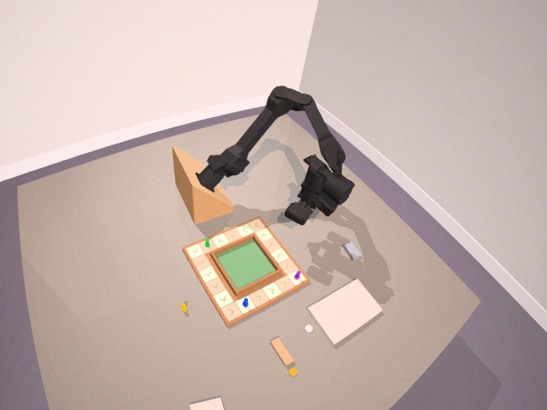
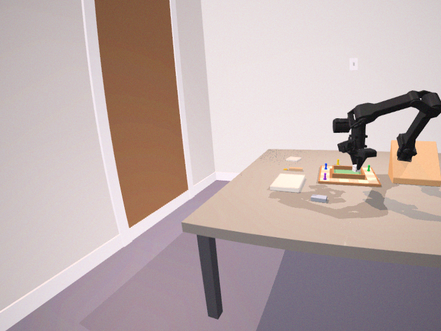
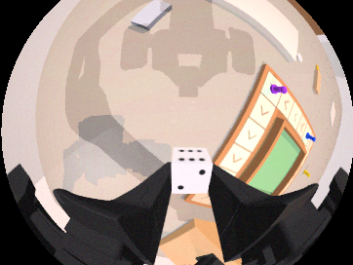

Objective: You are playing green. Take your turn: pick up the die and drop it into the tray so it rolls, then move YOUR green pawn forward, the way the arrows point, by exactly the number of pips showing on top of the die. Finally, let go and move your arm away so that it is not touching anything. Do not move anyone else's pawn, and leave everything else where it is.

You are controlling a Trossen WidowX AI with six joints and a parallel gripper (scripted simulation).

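My gripper tip is now 290 mm to the left of the green pawn, 70 mm above it and 60 mm past it. The rest, counted from my gripper tip: purple pawn (140 mm ahead, 80 mm to the right, 70 mm below); white die (right at my gripper tip); grey block (150 mm to the left, 130 mm ahead, 90 mm below).
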